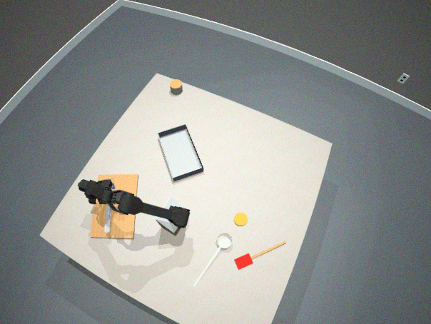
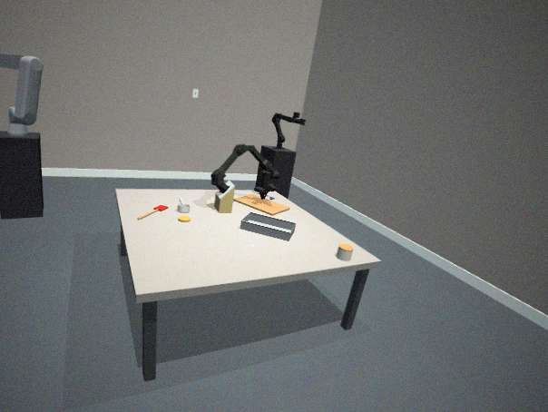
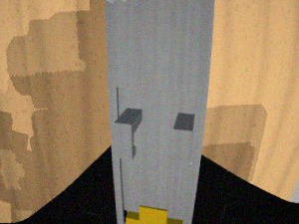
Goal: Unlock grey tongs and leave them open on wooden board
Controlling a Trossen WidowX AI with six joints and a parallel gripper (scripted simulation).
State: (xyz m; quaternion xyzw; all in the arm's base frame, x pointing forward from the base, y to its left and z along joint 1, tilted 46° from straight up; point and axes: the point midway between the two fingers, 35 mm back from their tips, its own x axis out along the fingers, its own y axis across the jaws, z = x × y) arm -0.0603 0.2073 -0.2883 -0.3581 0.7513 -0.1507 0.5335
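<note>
The yellow lock piece is 40 mm above my gripper tip. Round my gripper tip: roasting tin 420 mm ahead, 220 mm to the right, 20 mm below; then wooden board 40 mm below; then yellow disc 170 mm ahead, 660 mm to the right, 40 mm below.
</note>
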